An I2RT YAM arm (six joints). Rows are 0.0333 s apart.
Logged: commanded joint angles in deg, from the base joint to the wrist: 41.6 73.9 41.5 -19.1 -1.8 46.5; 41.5 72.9 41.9 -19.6 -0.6 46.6; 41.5 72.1 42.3 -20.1 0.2 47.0; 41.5 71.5 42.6 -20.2 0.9 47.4; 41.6 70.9 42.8 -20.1 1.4 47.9; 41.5 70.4 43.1 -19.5 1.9 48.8; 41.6 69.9 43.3 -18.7 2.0 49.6; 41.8 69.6 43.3 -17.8 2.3 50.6; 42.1 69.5 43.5 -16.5 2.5 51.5; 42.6 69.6 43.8 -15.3 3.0 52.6; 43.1 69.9 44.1 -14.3 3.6 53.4; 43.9 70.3 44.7 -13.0 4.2 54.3; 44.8 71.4 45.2 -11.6 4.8 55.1; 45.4 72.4 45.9 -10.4 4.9 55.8; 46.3 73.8 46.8 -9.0 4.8 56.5; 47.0 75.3 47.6 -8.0 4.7 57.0
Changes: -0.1 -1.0 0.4 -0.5 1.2 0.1; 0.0 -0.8 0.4 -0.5 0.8 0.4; 0.0 -0.6 0.3 -0.1 0.7 0.4; 0.1 -0.6 0.2 0.1 0.5 0.5; -0.1 -0.5 0.3 0.6 0.5 0.9; 0.1 -0.5 0.2 0.8 0.1 0.8; 0.2 -0.3 0.0 0.9 0.3 1.0; 0.3 -0.1 0.2 1.3 0.2 0.9; 0.5 0.1 0.3 1.2 0.5 1.1; 0.5 0.3 0.3 1.0 0.6 0.8; 0.8 0.4 0.6 1.3 0.6 0.9; 0.9 1.1 0.5 1.4 0.6 0.8; 0.6 1.0 0.7 1.2 0.1 0.7; 0.9 1.4 0.9 1.4 -0.1 0.7; 0.7 1.5 0.8 1.0 -0.1 0.5
